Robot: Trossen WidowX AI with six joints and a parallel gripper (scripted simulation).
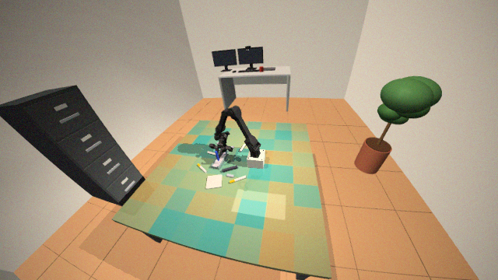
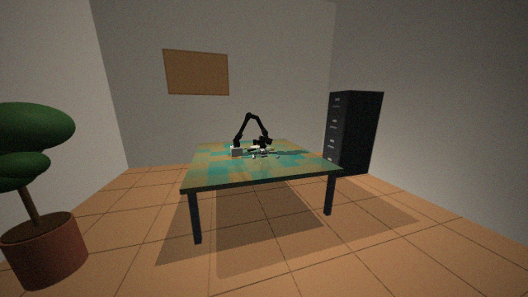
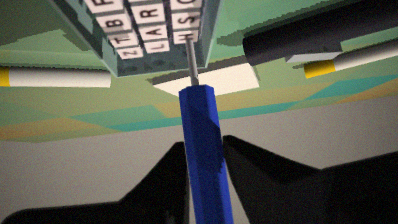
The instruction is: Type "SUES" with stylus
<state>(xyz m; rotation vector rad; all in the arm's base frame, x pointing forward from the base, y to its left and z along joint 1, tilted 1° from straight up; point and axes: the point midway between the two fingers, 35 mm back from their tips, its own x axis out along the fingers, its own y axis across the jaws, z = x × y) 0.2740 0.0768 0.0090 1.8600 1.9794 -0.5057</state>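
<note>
Now: gripper tip 10 cm past the black bar, 2 cm to the right of it and 7 cm above it. Round my gripper tip: white notepad: 4 cm behind, 16 cm to the left, 8 cm below; then grey stylus tip: 5 cm below; then blue stylus: 2 cm below.
</note>
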